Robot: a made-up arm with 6 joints.
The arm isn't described. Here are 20 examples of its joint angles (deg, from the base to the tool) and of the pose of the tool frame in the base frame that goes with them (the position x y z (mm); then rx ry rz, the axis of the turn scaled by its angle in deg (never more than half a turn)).
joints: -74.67 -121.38 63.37 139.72 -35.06 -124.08
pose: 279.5 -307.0 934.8 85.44 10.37 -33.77
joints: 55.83 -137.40 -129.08 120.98 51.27 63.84
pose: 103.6 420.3 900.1 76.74 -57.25 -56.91
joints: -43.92 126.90 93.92 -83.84 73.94 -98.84
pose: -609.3 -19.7 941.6 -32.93 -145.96 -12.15
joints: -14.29 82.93 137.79 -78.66 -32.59 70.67
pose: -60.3 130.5 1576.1 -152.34 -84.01 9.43
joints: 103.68 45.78 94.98 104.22 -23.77 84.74
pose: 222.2 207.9 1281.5 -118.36 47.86 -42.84
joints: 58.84 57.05 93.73 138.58 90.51 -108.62
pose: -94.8 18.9 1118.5 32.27 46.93 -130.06
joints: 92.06 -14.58 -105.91 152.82 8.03 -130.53
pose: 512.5 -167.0 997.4 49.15 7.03 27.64
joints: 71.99 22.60 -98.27 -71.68 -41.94 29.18
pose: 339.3 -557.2 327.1 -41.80 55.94 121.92
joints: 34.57 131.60 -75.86 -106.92 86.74 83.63
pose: -182.2 327.2 525.8 -50.17 71.42 -87.69
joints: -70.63 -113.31 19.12 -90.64 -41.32 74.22
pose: 406.8 -612.2 622.4 -81.45 95.41 100.22
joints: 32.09 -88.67 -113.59 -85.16 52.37 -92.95
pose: -358.1 -492.7 1007.5 20.30 -9.66 -134.18
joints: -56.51 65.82 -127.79 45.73 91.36 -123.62
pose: 234.1 -656.0 794.8 0.39 99.16 -34.94
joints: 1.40 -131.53 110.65 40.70 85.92 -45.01
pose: 286.1 27.4 1387.9 37.07 25.25 10.77
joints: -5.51 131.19 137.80 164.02 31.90 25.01
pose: -185.9 -346.9 1074.5 7.83 46.57 87.98
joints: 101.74 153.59 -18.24 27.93 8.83 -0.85
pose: 154.6 -707.3 854.8 -91.30 6.63 65.82
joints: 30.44 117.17 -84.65 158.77 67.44 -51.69
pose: 372.9 115.4 721.3 109.78 98.60 49.83
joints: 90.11 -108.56 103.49 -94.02 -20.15 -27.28
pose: 795.8 -84.0 688.9 -66.37 -68.64 -6.77
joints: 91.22 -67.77 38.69 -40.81 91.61 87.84
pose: 298.0 116.9 142.0 26.83 -55.93 82.00
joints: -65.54 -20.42 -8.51 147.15 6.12 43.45
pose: 214.5 -2.1 416.3 -18.27 -30.97 -132.37
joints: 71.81 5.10 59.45 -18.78 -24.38 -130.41
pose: 44.0 655.4 893.9 -37.24 -110.60 50.49
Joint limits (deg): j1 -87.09..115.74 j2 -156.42..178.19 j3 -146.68..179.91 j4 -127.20..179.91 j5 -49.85..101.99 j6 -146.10..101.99
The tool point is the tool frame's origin. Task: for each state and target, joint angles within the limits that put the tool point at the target. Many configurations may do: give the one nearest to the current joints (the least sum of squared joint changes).
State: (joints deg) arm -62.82 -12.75 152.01 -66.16 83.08 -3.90
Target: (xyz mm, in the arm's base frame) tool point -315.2 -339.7 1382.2
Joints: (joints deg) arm -54.01 1.60 120.28 -54.05 70.96 0.96
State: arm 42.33 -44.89 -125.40 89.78 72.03 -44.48
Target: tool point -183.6 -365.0 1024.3
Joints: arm 34.06 -19.40 -102.18 94.75 80.94 -44.29
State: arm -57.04 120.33 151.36 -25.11 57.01 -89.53
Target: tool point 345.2 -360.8 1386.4
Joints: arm -33.84 92.10 179.91 0.50 63.28 -84.79
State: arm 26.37 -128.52 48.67 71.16 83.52 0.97
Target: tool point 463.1 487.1 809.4
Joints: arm 56.22 -80.28 77.63 45.56 53.26 18.37
